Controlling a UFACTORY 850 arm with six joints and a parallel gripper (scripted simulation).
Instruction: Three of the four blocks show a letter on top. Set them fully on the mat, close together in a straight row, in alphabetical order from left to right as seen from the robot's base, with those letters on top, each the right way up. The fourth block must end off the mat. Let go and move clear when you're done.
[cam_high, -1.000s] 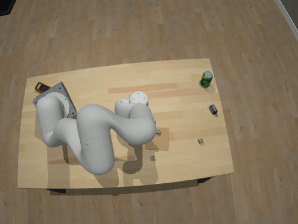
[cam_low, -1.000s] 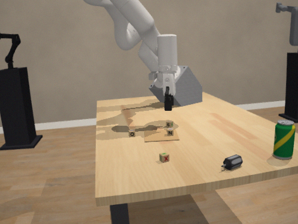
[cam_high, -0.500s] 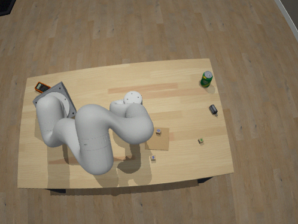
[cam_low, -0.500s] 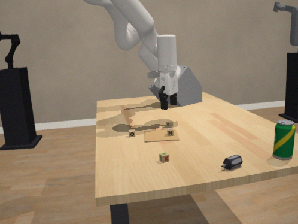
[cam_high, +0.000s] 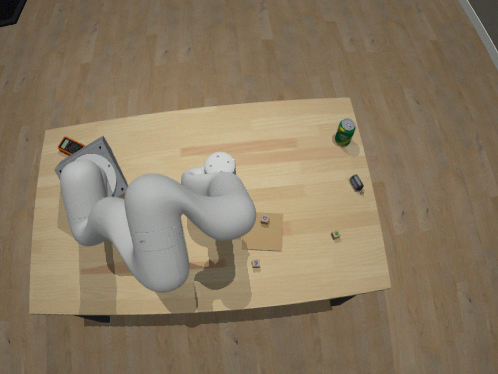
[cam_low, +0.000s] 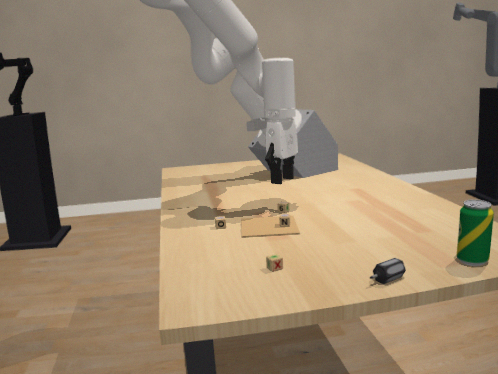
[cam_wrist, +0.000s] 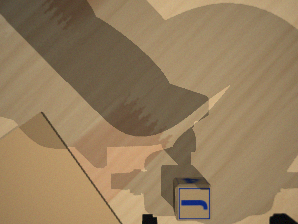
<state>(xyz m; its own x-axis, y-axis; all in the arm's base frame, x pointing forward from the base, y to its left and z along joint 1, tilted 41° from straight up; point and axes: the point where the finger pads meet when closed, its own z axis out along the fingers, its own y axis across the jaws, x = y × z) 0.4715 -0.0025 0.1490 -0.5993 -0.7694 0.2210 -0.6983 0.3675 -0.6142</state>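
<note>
Now: hand 12 cm short of the tan mat, 6 cm to the left of it and 10 cm above it. Also, from my hand: green can (46 cm ahead, 30 cm to the left, 4 cm below); then orange meter (67 cm behind, 32 cm to the left, 9 cm below).
</note>
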